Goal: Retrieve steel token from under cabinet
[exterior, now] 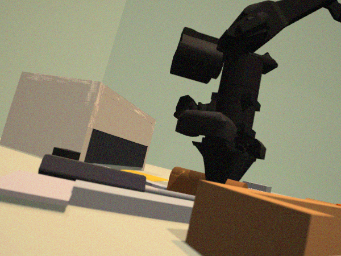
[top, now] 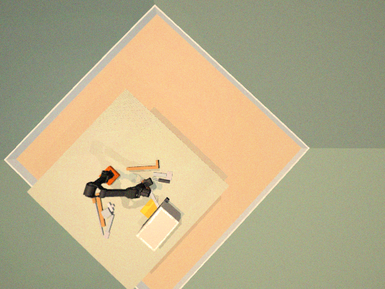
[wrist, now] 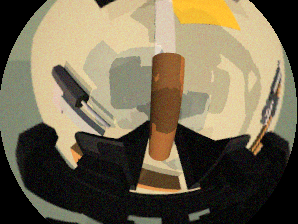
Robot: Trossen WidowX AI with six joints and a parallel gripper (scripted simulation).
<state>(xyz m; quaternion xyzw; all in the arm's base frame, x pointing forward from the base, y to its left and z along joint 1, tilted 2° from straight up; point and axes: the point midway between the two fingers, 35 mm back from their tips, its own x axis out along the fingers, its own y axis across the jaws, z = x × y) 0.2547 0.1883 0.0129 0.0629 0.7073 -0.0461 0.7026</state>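
The dark screwdriver lies 6 cm ahead of my gripper tip and 12 cm to the left of it. Round my gripper tip: token: 34 cm ahead, 9 cm to the right; then orange stick: 6 cm behind, 46 cm to the right.
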